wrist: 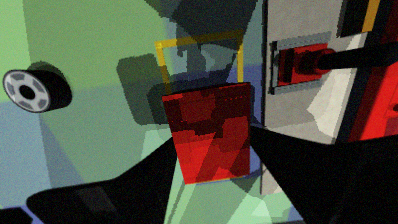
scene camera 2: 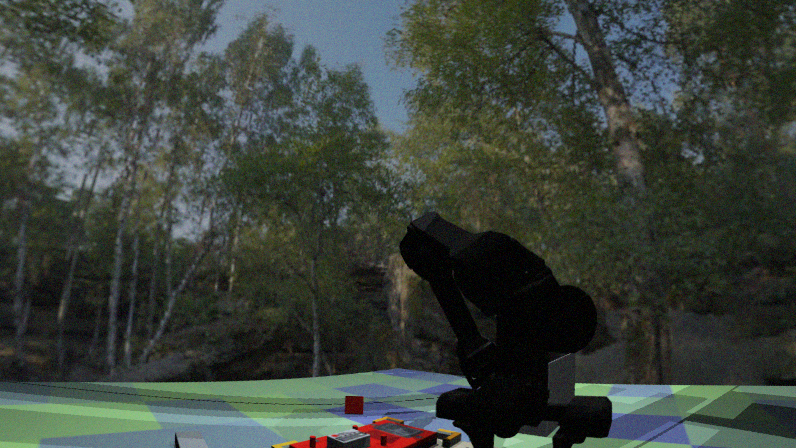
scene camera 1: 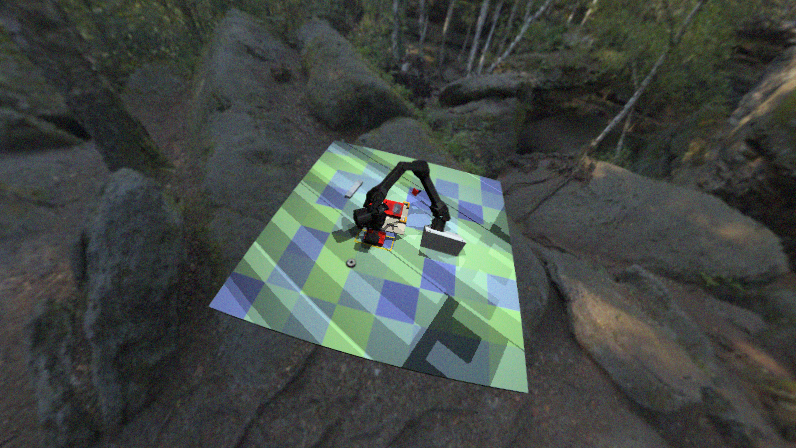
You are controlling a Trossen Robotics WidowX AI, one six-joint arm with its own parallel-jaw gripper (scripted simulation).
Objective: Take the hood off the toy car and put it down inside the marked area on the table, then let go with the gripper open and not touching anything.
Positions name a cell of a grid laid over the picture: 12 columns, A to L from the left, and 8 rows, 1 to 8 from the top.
My gripper (wrist: G5) holds a red hood. I also see a black wheel (wrist: B4).
Scene camera 2 misses the black wheel: it is out of frame.
